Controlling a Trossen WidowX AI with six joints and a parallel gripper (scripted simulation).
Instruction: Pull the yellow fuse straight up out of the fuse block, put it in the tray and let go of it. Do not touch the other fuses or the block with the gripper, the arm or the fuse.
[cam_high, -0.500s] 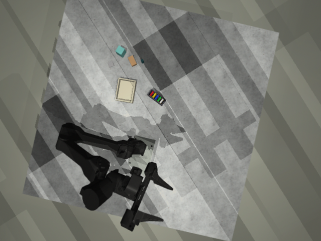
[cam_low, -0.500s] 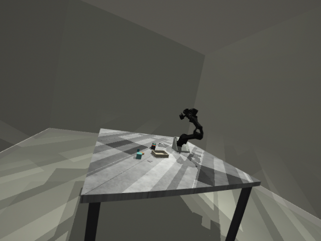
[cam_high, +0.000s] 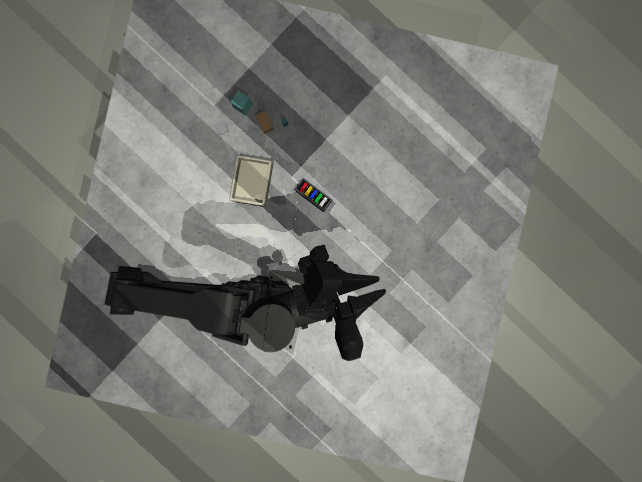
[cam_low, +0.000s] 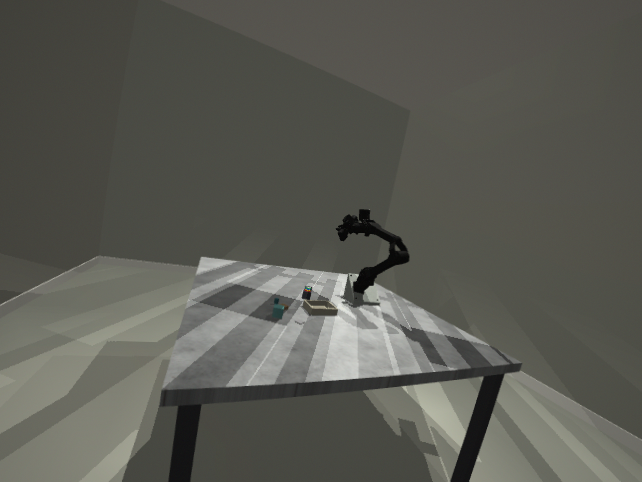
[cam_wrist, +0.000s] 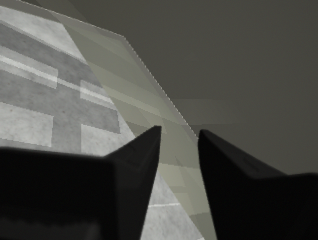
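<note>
My gripper tip is now 150 mm short of the yellow fuse, 210 mm to the right of it and 360 mm above it. The rest, counted from my gripper tip: green fuse: 150 mm ahead, 170 mm to the left, 360 mm below; then blue fuse: 150 mm ahead, 190 mm to the left, 360 mm below; then white fuse: 140 mm ahead, 160 mm to the left, 360 mm below.
</note>
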